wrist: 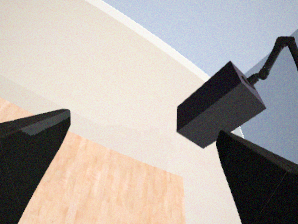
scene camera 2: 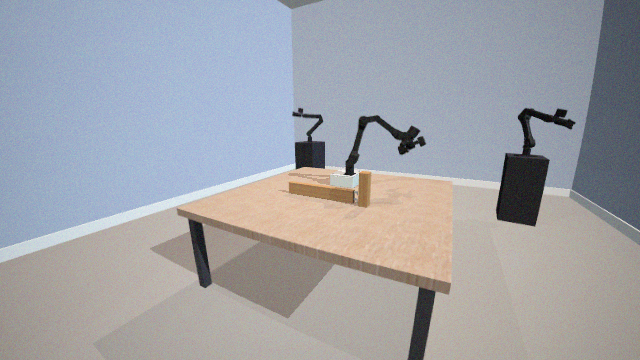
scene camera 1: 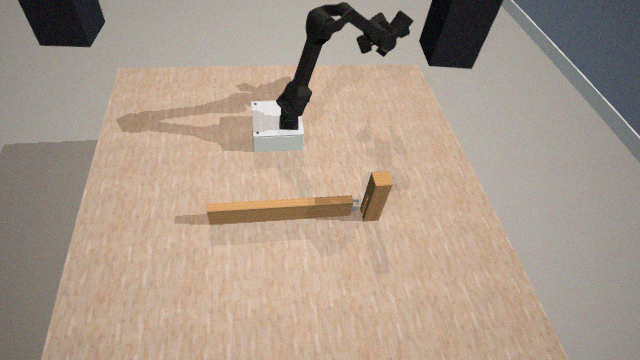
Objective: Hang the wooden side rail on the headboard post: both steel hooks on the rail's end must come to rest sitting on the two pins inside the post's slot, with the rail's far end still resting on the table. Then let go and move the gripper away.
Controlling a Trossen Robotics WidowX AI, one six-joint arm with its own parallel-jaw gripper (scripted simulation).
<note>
The gripper (wrist: 146, 127) is open and holds nothing. Also in view: a wooden side rail (scene camera 1: 318, 207) and a headboard post (scene camera 1: 379, 186).
The wooden side rail shows as well in scene camera 2 (scene camera 2: 312, 190). The wrist view misses the wooden side rail: it is out of frame.
</note>
